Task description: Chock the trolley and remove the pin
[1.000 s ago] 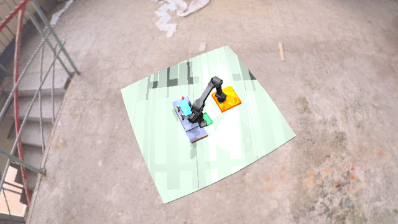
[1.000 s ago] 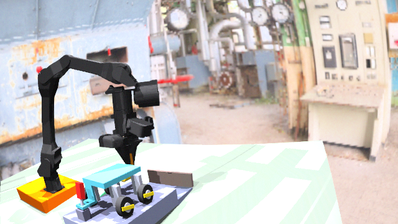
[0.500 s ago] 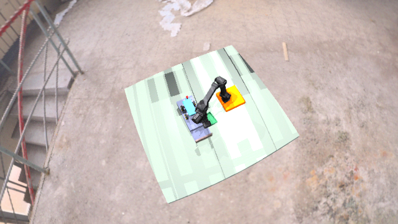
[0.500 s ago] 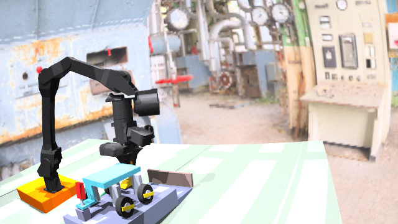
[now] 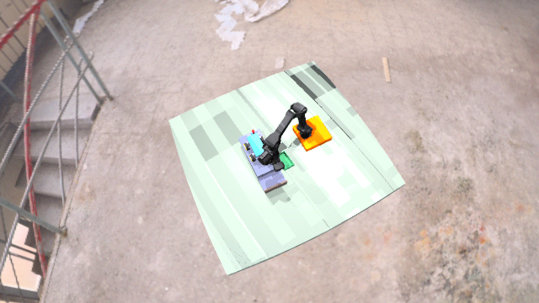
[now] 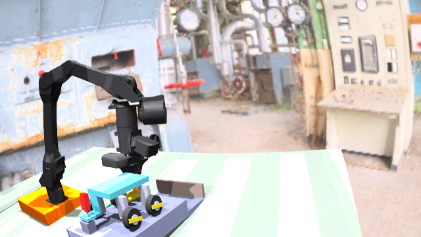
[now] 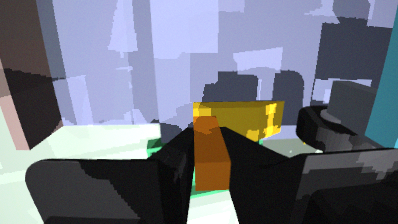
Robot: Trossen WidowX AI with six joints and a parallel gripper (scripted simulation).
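Now: the yellow chock 2 cm to the right of my gripper tip and 1 cm below it. Round my gripper tip: trolley 13 cm to the right, 4 cm ahead, 3 cm above; then brown end wall 13 cm to the left, 6 cm below, 6 cm ahead; then grey-blue ramp 13 cm to the right, 4 cm below, 4 cm ahead.
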